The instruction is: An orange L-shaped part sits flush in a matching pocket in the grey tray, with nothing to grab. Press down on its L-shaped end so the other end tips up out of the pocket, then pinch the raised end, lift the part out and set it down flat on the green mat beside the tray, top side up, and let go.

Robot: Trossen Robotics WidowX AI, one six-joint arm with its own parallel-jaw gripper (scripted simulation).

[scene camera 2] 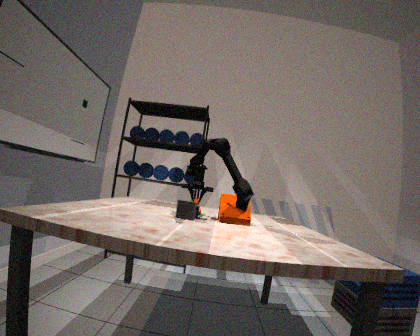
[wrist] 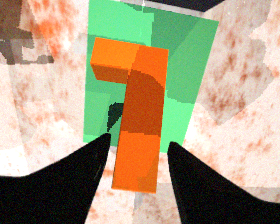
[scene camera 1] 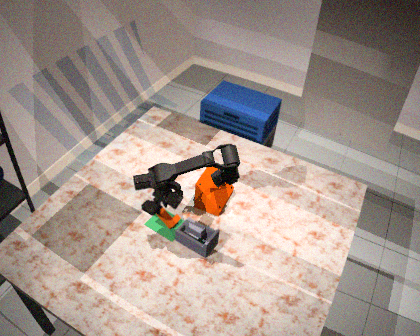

Labels:
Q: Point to an orange L-shaped part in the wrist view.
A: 143, 68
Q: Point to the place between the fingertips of my gripper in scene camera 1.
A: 162, 210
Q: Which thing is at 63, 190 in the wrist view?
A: My gripper.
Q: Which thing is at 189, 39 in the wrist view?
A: A green mat.

